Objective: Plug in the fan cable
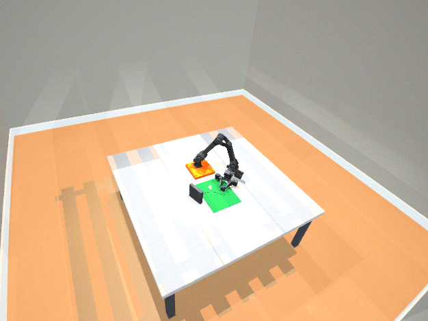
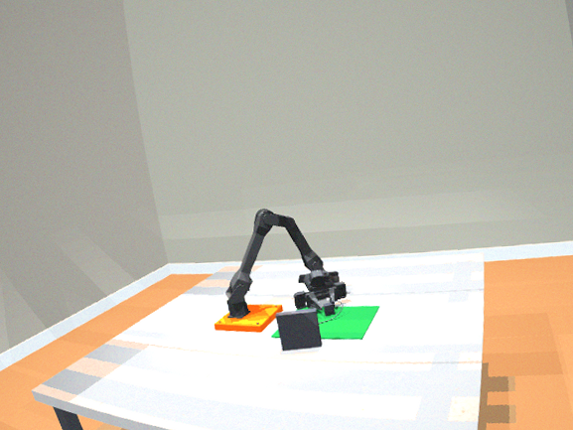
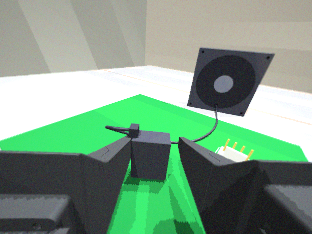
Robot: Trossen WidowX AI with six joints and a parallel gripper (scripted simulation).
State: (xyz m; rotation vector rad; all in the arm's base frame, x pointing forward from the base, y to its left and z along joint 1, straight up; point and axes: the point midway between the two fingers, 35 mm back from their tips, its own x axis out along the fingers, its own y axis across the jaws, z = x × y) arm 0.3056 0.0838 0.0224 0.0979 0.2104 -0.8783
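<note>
My gripper tip is now 10 mm to the right of the fan plug and 10 mm above it. From my gripper tip the other things lie so: green board: 50 mm below, 40 mm to the right, 10 mm ahead; then pale header: 70 mm to the right, 60 mm behind, 40 mm below; then dark grey fan: 210 mm to the right, 20 mm above, 10 mm behind.
</note>
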